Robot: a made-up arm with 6 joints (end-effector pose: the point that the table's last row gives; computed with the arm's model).
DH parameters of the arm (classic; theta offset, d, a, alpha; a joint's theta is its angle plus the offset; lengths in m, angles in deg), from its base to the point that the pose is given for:
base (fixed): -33.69 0 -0.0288 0
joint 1: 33.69 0.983 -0.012 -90
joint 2: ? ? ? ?
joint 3: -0.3 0.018 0.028 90
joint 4: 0 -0.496 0.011 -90
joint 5: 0 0.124 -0.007 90
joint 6: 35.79 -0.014 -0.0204 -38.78
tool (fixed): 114.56 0.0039 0 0
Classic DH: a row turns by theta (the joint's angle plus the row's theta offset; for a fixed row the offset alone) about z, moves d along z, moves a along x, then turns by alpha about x.
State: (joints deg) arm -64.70 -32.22 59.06 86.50 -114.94 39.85
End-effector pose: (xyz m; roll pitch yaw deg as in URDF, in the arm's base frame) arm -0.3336 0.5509 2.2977 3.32 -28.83 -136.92
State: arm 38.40 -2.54 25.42 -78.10 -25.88 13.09
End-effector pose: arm 0.3636 0.2659 2.0673 118.77 -21.11 6.05
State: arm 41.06 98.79 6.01 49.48 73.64 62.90
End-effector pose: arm 0.7612 0.5883 0.3459 -21.11 -26.58 124.64
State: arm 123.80 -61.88 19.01 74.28 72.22 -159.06
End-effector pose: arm 0.5185 -0.6897 1.9481 57.92 -71.76 -167.28
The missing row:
joint 2: 89.7 0 -0.963 180
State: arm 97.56 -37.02 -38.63 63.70 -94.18 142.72
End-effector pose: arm 0.0804 -0.0833 1.8065 116.55 60.62 -62.84
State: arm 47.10 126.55 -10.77 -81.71 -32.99 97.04
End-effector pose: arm 0.1909 0.2288 0.1739 121.35 76.45 119.54
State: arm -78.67 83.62 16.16 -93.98 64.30 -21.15
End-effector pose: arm 0.1504 -0.9575 0.5979 76.75 -0.75 147.66
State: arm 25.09 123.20 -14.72 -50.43 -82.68 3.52
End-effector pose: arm 0.3018 0.0851 0.2047 -108.32 10.20 -165.34
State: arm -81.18 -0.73 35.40 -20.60 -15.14 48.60
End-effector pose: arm -0.0722 -0.4184 2.1920 -8.62 -75.73 -51.73
